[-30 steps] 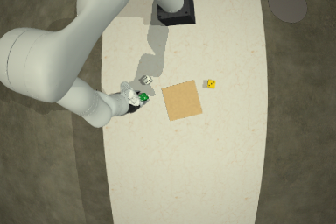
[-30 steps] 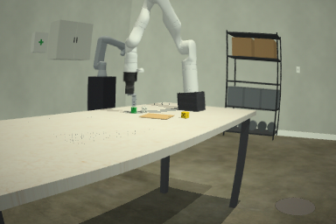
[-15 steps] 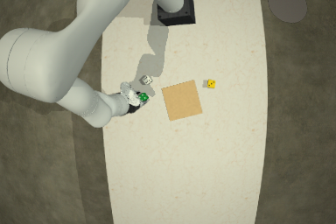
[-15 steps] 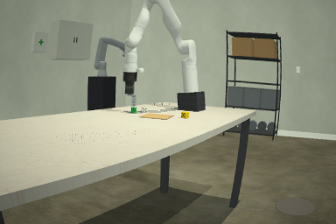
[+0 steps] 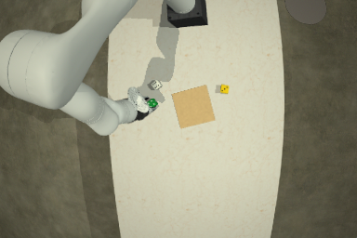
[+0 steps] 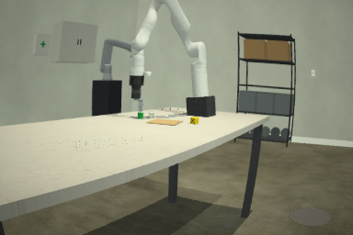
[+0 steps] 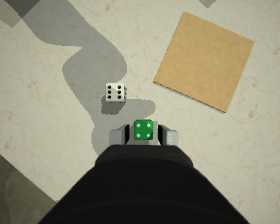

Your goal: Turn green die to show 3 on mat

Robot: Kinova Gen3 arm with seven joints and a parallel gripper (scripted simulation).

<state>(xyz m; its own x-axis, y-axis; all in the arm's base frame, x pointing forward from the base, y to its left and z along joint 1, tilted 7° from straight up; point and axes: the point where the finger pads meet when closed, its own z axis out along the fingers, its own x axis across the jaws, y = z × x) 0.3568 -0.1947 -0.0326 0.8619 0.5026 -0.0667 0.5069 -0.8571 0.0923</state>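
My gripper is now 4 cm above the green die. Also, from my hand: white die 7 cm behind, 3 cm to the left, 4 cm below; yellow die 2 cm behind, 29 cm to the left, 4 cm below; tan mat 3 cm ahead, 16 cm to the left, 5 cm below.
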